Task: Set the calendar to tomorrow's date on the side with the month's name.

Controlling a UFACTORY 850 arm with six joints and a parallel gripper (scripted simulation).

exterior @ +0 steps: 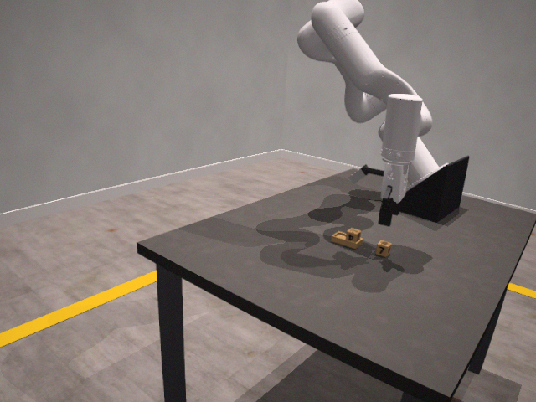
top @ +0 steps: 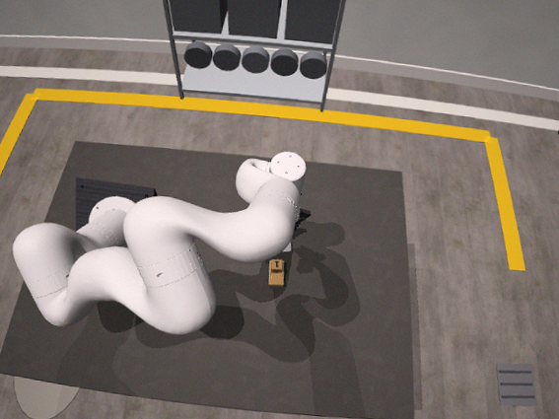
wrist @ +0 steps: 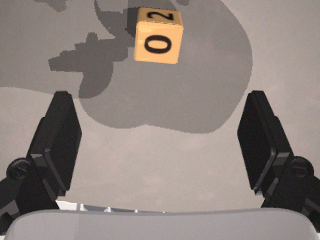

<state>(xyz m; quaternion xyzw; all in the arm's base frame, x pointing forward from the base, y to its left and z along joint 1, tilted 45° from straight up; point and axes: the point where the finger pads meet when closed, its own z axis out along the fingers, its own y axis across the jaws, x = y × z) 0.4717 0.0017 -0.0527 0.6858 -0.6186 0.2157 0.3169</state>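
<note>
Right now my hand is 100 mm above the calendar cube. Also, from my hand: wooden tray: 110 mm to the right, 100 mm below.
</note>
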